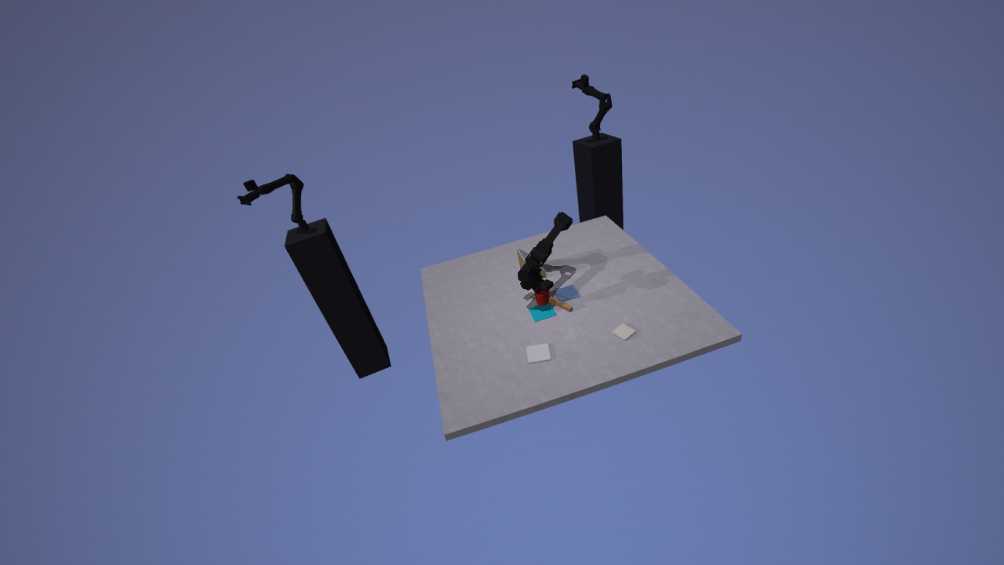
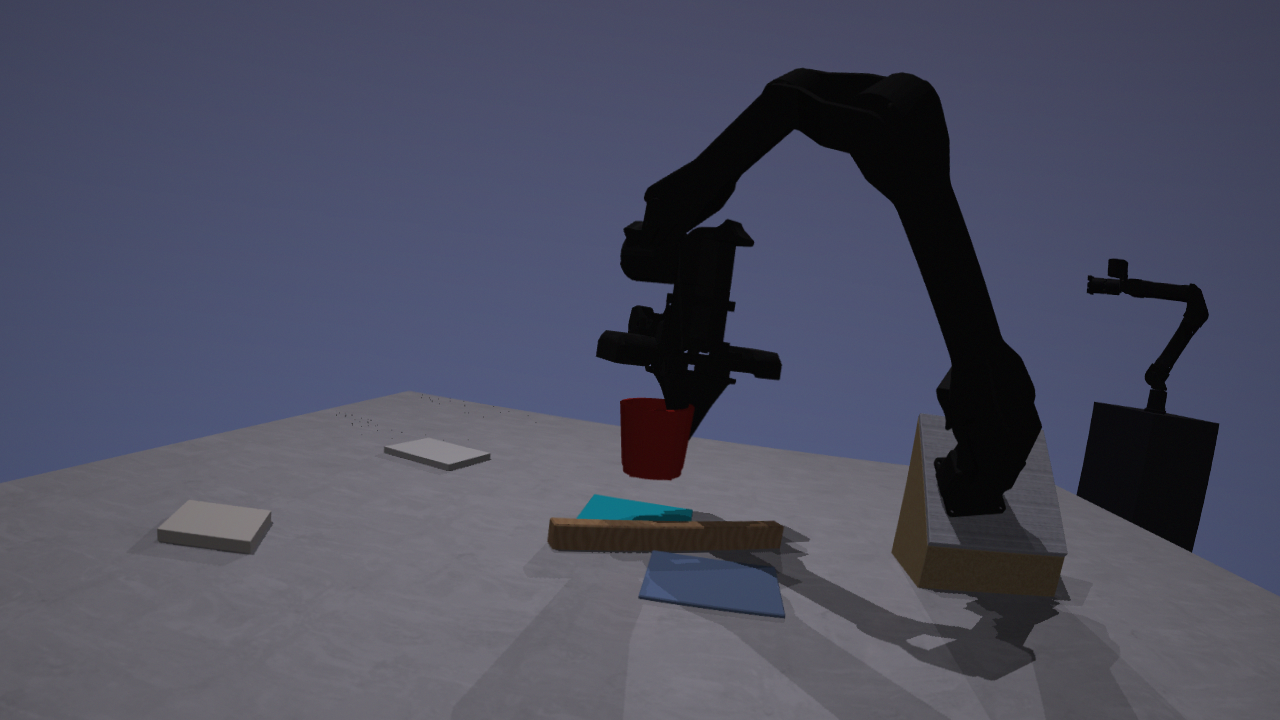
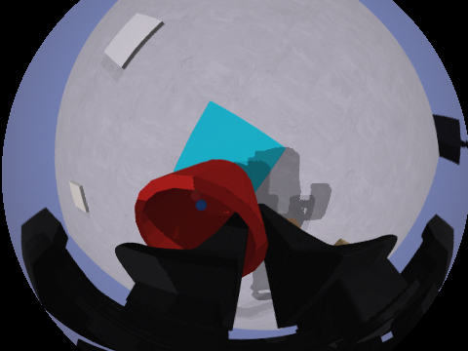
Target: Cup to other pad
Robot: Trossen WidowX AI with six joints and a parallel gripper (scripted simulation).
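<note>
My gripper tip is now 10 cm above the teal pad and 3 cm short of it. From my gripper tip the other things lie so: wooden bar: 9 cm below, 8 cm to the left; dull blue pad: 17 cm to the left, 10 cm below, 3 cm behind; red cup: 3 cm ahead, 1 cm to the left.
</note>
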